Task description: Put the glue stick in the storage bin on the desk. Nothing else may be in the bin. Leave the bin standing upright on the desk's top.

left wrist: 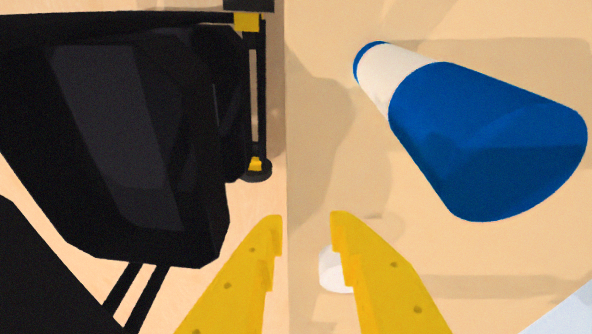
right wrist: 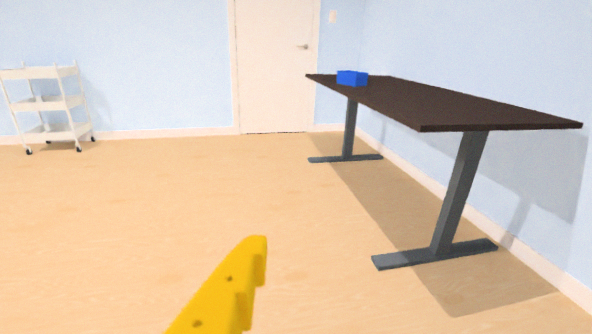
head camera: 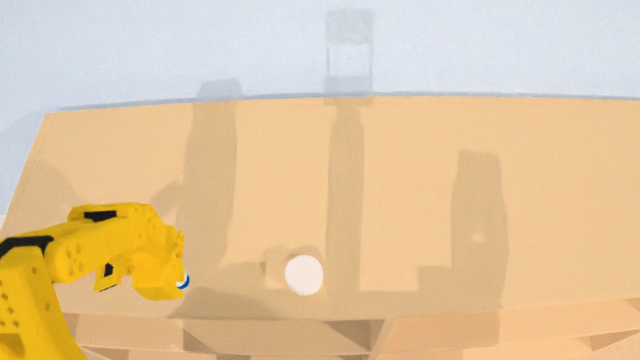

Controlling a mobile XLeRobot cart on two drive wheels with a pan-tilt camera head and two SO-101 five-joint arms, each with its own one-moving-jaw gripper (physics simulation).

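Places are measured from the left arm's base along level axes (x ahead, y left, z up), in centimetres.
Pixels of known places: left hand at its tool point: (left wrist: pixel 281 229) (head camera: pixel 179 292); right hand at its tool point: (right wrist: pixel 265 254).
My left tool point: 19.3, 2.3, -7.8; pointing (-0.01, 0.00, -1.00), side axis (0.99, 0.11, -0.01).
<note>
For each thing: its top centre in the pictures, then the offset to it from my left tool point, as dx, dy, dz. Level surfaces: height alone.
- glue stick at its top centre: (left wrist: pixel 512 172) (head camera: pixel 155 251) +4.3, +3.3, +1.2
- dark desk at its surface level: dz +2.4
- white round thing at its top centre: (left wrist: pixel 346 279) (head camera: pixel 303 272) +5.5, -13.4, -6.3
- wooden top at its surface level: dz -8.6
The glue stick (head camera: pixel 184 281) (left wrist: pixel 480 135), a blue and white cylinder, stands upright on a light wooden top. In the head camera it is mostly hidden by my left arm. My left gripper (left wrist: pixel 306 220) is partly open and empty, both jaws in view with a gap between the tips; the glue stick is outside the gap, to the upper right in the left wrist view. The storage bin (right wrist: pixel 352 78), a small blue box, stands far off on the dark desk (right wrist: pixel 450 107). My right gripper (right wrist: pixel 256 250) shows one notched jaw and is fully open, far from the desk.
A white round thing (head camera: pixel 304 275) (left wrist: pixel 332 272) is on the wooden top (head camera: pixel 410 200), partly behind a left jaw in the left wrist view. Compartments run along the top's near side. A white cart (right wrist: pixel 35 104) stands at the far left, a door (right wrist: pixel 275 65) beyond the floor.
</note>
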